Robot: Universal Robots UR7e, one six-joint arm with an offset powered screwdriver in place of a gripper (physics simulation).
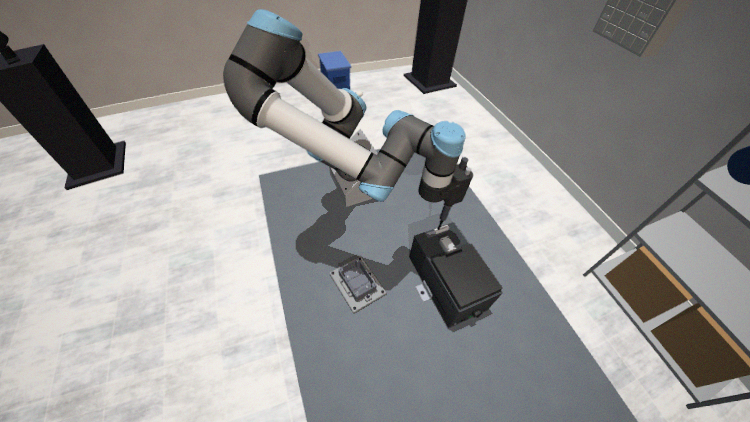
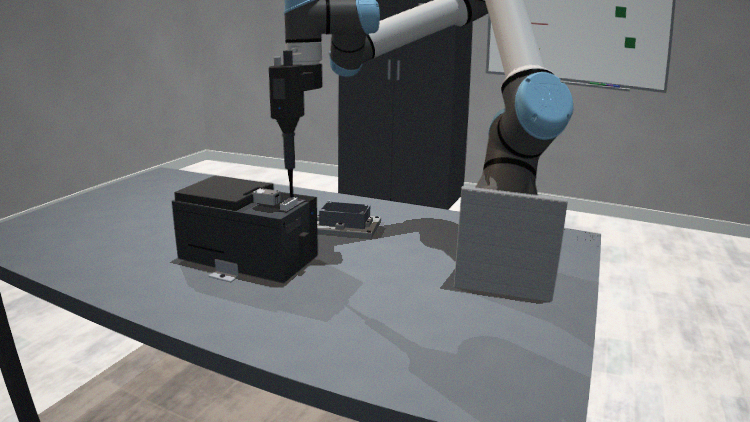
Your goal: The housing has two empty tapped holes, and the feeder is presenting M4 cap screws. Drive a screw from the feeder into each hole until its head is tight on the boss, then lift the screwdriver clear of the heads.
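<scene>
The screwdriver [image 1: 439, 227] [image 2: 291, 195] points straight down. Its bit tip is at the pale presenting rail [image 1: 444, 229] [image 2: 290, 203] on top of the black feeder [image 1: 465, 275] [image 2: 230, 236]. Whether the tip touches a screw head or bears a screw is too small to tell. The grey housing [image 1: 357, 278] [image 2: 343, 215] sits open side up on its light fixture plate [image 1: 357, 308] [image 2: 367, 231], beside the feeder and apart from the screwdriver. Its tapped holes are too small to make out.
A white block [image 1: 448, 243] [image 2: 267, 196] stands on the feeder close to the rail. A raised black lid [image 1: 465, 272] [image 2: 217, 190] covers the feeder's other end. An upright grey panel [image 2: 508, 246] stands before the arm's base on the table [image 1: 367, 367] [image 2: 314, 356].
</scene>
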